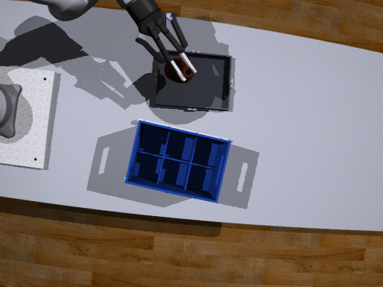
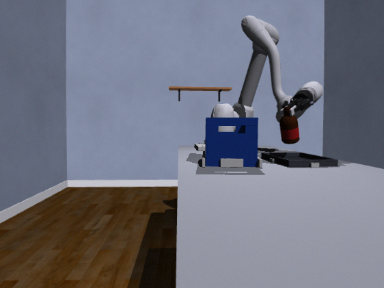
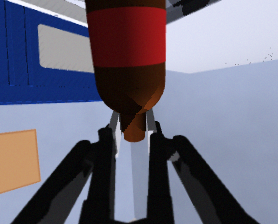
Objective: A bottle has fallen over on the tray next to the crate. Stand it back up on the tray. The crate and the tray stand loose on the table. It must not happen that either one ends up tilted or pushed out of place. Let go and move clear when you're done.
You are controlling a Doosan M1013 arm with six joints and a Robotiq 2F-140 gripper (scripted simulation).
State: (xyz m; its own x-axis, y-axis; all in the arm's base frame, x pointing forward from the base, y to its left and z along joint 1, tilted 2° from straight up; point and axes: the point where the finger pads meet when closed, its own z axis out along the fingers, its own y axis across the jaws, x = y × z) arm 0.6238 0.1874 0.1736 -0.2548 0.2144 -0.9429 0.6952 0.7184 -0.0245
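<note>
Right now the bottle is 6 cm below my hand. Also, from my hand: blue crate: 27 cm to the right, 13 cm below, 3 cm ahead; dark tray: 20 cm below, 5 cm ahead, 1 cm to the left.
</note>
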